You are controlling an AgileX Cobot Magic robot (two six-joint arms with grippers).
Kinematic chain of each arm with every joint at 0, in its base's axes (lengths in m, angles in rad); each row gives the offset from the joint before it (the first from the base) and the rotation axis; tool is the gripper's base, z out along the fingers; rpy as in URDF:
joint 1: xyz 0 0 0.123 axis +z
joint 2: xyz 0 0 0 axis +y
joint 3: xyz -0.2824 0 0.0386 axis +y
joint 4: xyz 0.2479 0 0.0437 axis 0.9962 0 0.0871
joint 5: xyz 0 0 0 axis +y
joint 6: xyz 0.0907 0 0.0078 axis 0.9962 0 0.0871
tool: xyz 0 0 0 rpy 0 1.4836 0
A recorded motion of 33 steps. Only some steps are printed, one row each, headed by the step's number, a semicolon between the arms.
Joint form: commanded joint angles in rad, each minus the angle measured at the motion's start. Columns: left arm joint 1, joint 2, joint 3, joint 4, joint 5, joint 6; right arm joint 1, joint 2, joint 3, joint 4, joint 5, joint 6.
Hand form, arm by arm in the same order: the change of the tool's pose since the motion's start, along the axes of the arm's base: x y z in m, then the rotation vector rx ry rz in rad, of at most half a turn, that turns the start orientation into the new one. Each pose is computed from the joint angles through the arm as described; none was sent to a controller.
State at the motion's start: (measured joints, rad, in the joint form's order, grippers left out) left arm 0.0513 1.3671 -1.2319 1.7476 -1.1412 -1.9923; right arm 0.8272 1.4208 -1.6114 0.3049 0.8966 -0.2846
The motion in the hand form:
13: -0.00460 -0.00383 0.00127 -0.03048 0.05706 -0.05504; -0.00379 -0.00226 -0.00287 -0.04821 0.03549 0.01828
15: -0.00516 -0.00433 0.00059 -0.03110 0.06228 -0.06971; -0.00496 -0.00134 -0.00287 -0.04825 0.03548 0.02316
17: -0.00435 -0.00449 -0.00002 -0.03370 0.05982 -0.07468; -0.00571 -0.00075 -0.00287 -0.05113 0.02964 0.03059
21: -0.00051 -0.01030 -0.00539 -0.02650 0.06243 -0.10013; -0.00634 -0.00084 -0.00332 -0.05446 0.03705 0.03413
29: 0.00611 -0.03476 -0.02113 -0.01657 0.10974 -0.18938; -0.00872 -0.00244 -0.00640 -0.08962 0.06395 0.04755
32: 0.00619 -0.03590 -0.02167 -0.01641 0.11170 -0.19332; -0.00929 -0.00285 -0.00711 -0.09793 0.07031 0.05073
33: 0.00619 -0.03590 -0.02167 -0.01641 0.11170 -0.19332; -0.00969 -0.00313 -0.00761 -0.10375 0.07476 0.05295
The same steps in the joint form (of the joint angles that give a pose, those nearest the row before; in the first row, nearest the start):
13: -0.0053 0.0026 -0.0065 -0.0032 -0.0610 -0.0569; 0.0013 -0.0005 -0.0060 -0.0033 0.0684 0.0030
15: -0.0053 0.0051 -0.0065 -0.0032 -0.0760 -0.0569; 0.0062 -0.0005 -0.0060 -0.0033 0.0684 0.0031
17: -0.0053 0.0091 -0.0065 -0.0085 -0.0799 -0.0494; 0.0094 -0.0005 -0.0060 -0.0035 0.0685 -0.0044
21: -0.0275 0.0291 -0.0065 -0.0085 -0.0799 -0.0297; 0.0094 -0.0005 -0.0060 0.0006 0.0763 -0.0044
29: -0.1152 0.0841 -0.0065 -0.0032 -0.0799 -0.0197; 0.0095 -0.0005 -0.0060 0.0005 0.1226 -0.0044
32: -0.1192 0.0860 -0.0065 -0.0032 -0.0799 -0.0198; 0.0094 -0.0005 -0.0060 0.0005 0.1335 -0.0044
33: -0.1192 0.0860 -0.0065 -0.0032 -0.0799 -0.0198; 0.0094 -0.0005 -0.0060 0.0005 0.1412 -0.0044

